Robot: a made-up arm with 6 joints. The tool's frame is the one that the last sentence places.
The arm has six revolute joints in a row. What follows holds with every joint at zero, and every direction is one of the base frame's.
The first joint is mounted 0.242 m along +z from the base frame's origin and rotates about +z.
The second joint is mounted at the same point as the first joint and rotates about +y.
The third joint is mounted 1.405 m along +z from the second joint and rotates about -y.
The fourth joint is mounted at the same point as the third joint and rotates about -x.
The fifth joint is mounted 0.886 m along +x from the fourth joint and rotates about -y.
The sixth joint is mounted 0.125 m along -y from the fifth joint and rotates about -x.
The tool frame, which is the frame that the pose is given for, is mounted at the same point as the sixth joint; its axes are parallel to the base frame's.
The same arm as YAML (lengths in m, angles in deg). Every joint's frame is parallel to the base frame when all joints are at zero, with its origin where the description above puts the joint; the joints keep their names.
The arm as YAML. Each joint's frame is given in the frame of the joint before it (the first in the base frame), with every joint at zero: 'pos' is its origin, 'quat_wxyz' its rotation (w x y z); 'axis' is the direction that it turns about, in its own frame. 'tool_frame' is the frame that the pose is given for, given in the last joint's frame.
length_unit: m
angle_unit: deg
joints:
  - joint: joint 1
    pos: [0.0, 0.0, 0.242]
    quat_wxyz: [1.0, 0.0, 0.0, 0.0]
    axis: "+z"
  - joint: joint 2
    pos: [0.0, 0.0, 0.0]
    quat_wxyz: [1.0, 0.0, 0.0, 0.0]
    axis: "+y"
  - joint: joint 3
    pos: [0.0, 0.0, 1.405]
    quat_wxyz: [1.0, 0.0, 0.0, 0.0]
    axis: "-y"
  - joint: joint 4
    pos: [0.0, 0.0, 0.0]
    quat_wxyz: [1.0, 0.0, 0.0, 0.0]
    axis: "-x"
  - joint: joint 5
    pos: [0.886, 0.0, 0.0]
    quat_wxyz: [1.0, 0.0, 0.0, 0.0]
    axis: "-y"
  - joint: joint 6
    pos: [0.0, -0.125, 0.0]
    quat_wxyz: [1.0, 0.0, 0.0, 0.0]
    axis: "-x"
tool_frame:
  pos: [0.0, 0.0, 0.0]
  quat_wxyz: [1.0, 0.0, 0.0, 0.0]

